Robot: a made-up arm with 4 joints.
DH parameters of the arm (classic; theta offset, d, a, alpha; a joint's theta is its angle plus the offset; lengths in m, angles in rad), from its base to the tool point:
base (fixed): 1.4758 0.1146 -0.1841 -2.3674
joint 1: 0 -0.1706 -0.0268 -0.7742
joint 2: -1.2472 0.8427 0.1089 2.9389
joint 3: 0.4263 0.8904 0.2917 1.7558
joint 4: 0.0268 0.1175 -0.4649 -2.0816
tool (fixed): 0.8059 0.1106 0 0
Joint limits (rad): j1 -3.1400..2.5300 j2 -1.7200..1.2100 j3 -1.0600..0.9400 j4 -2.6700..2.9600
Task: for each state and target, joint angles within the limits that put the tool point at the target. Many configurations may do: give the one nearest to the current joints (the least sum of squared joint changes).
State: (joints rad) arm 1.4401 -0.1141 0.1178 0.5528
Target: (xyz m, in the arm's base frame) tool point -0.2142 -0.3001 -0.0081
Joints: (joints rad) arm 1.4998 0.2563 0.0313 1.1680
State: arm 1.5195 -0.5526 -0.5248 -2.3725
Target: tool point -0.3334 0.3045 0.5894
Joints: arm 0.9020 -0.8076 -0.9023 -2.0926
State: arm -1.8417 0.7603 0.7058 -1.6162
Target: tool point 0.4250 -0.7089 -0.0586
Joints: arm -1.7980 -0.1189 0.8405 -1.1577
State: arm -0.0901 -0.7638 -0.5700 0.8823
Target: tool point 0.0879 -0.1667 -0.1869
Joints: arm -0.8433 -0.8894 -0.5353 1.1882
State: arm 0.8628 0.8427 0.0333 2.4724
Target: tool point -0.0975 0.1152 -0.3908
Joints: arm 0.7542 0.8688 -0.1439 2.1282
